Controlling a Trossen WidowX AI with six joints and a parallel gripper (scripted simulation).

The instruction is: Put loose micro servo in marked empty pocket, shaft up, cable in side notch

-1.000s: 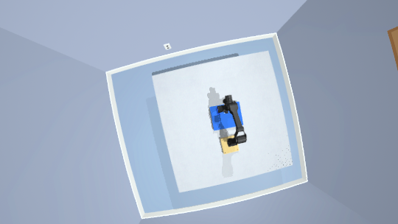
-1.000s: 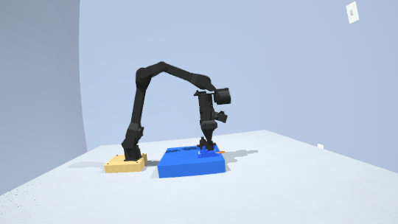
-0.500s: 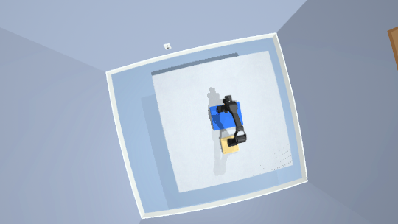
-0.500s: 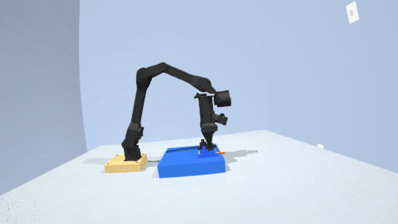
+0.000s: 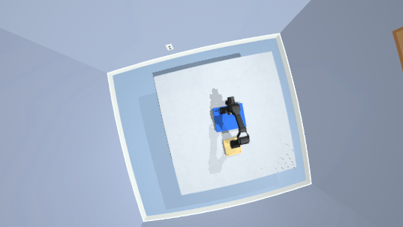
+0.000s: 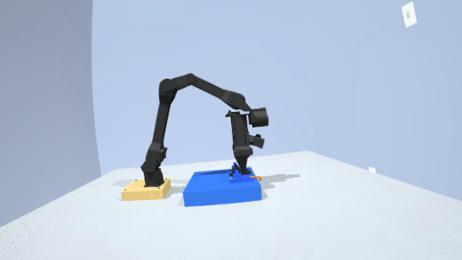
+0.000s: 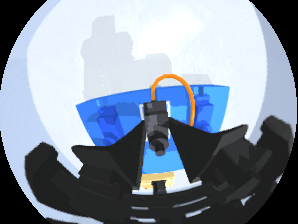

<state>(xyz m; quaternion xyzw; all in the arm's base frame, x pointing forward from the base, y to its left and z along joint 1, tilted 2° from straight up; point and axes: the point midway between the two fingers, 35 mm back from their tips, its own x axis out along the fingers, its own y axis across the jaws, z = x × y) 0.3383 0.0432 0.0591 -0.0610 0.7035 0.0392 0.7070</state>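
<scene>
My gripper tip is now 12 cm past the blue deck, 2 cm to the left of it and 4 cm above it.
</scene>
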